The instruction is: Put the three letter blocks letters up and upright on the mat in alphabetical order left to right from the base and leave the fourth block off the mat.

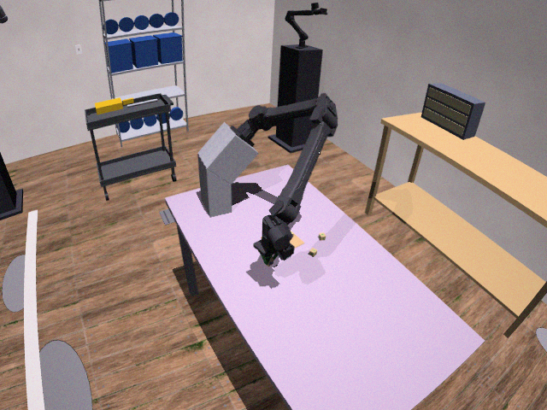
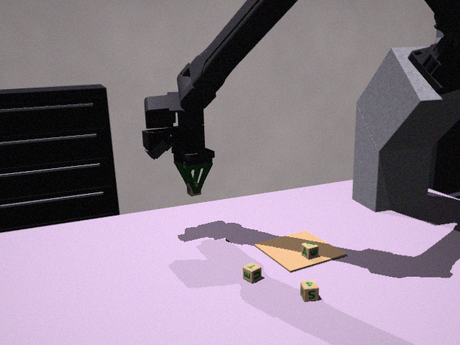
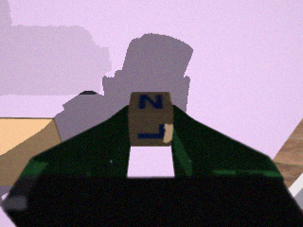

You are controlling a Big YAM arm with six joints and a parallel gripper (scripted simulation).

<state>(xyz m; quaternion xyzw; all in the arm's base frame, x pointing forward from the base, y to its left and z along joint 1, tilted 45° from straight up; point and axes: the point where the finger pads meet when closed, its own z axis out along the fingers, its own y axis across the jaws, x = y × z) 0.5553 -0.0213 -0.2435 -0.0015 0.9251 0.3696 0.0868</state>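
My hand is right at the L block. The rest, counted from my hand: T block (20 mm behind, 250 mm to the left, 100 mm below); then D block (160 mm behind, 230 mm to the left, 100 mm below); then tan mat (160 mm behind, 190 mm to the left, 110 mm below).
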